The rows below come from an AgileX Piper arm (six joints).
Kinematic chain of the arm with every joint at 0, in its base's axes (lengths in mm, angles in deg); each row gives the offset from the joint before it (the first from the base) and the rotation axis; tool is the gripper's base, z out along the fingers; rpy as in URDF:
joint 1: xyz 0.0 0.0 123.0 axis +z
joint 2: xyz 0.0 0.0 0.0 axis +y
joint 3: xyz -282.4 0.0 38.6 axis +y
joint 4: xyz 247.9 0.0 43.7 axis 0.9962 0 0.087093
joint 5: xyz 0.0 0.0 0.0 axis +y
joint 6: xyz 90.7 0.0 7.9 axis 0.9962 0 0.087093
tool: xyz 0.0 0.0 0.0 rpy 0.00 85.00 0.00
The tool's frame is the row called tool.
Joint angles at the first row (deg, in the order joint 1, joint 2, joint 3, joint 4, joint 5, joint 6):
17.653 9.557 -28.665 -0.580 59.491 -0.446
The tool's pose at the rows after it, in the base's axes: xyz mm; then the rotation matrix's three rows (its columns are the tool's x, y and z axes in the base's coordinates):
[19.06, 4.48, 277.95], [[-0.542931, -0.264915, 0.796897], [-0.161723, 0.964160, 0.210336], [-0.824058, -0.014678, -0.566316]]
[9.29, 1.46, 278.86], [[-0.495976, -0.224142, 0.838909], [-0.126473, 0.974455, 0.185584], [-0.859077, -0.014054, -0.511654]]
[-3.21, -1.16, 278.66], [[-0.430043, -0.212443, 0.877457], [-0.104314, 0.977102, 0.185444], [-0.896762, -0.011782, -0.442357]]
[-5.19, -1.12, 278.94], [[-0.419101, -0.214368, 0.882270], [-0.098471, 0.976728, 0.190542], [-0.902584, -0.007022, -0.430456]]
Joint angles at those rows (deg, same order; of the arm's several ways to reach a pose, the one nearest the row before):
15.336 8.641 -28.666 -0.526 59.521 -0.442
12.958 4.895 -28.666 -0.482 59.547 -0.446
12.251 0.198 -28.610 -0.330 59.667 -0.446
12.186 -0.472 -28.670 0.001 59.639 -0.446

